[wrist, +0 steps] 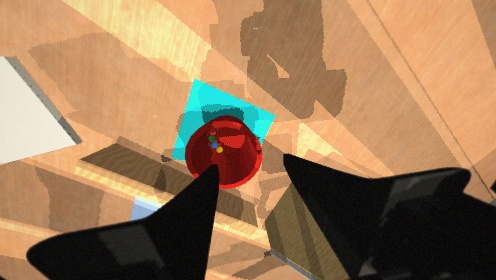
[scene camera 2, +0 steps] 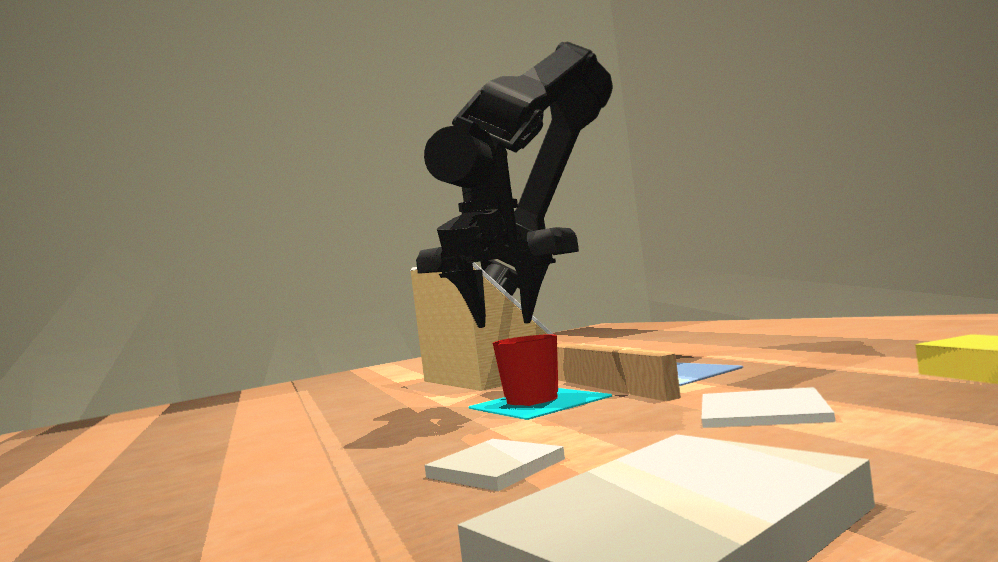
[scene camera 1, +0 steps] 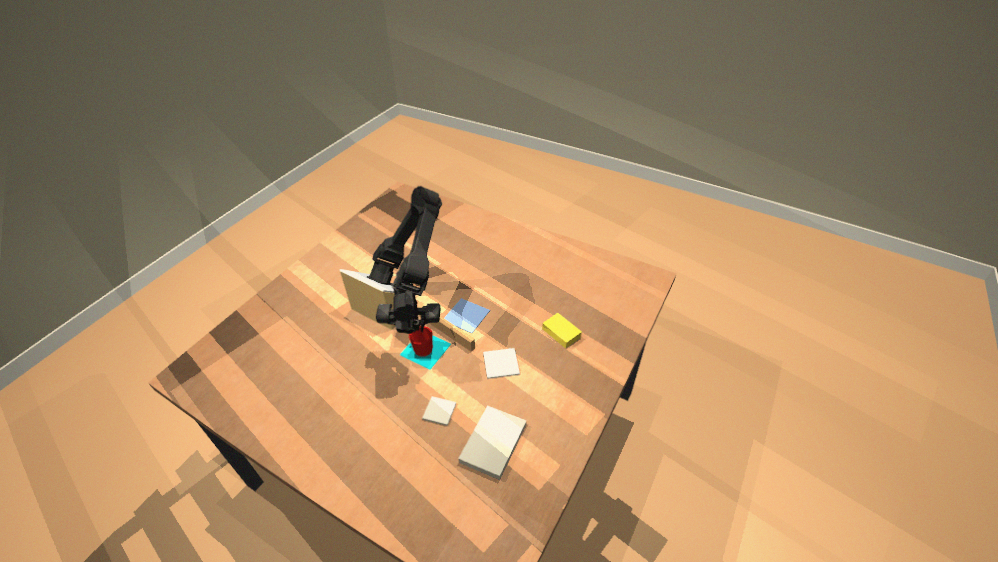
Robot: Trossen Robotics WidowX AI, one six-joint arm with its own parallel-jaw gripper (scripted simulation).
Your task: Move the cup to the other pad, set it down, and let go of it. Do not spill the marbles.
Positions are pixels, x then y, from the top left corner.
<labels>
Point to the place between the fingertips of my gripper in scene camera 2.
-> At 504, 325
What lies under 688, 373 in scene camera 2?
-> A pale blue pad.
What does my gripper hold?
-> Nothing.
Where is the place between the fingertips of my gripper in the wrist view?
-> At 251, 163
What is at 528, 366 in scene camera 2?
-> A red cup.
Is my gripper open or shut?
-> Open.
</labels>
